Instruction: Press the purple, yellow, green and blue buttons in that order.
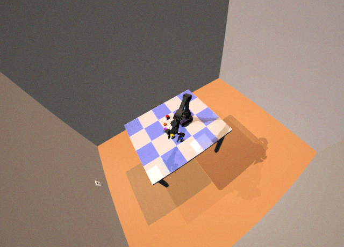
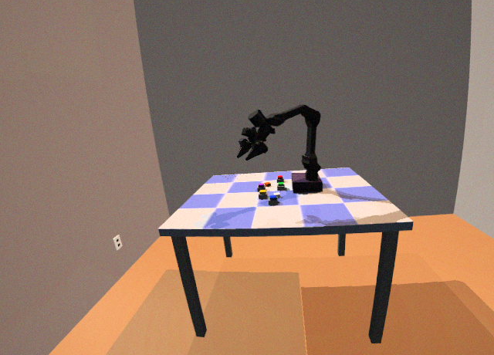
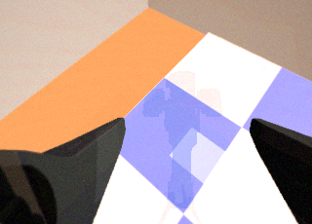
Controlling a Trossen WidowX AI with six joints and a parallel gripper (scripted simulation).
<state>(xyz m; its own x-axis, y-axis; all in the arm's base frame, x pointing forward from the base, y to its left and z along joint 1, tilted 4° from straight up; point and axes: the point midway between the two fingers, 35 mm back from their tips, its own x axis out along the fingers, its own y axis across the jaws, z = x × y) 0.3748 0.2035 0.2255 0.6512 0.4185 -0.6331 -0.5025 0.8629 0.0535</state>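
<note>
The yellow button is 240 mm below my gripper tip, 180 mm to the right of it and 90 mm behind it. From my gripper tip the other things lie so: red button (440 mm to the right, 240 mm below, 230 mm behind); blue button (240 mm below, 140 mm behind, 80 mm to the right).
</note>
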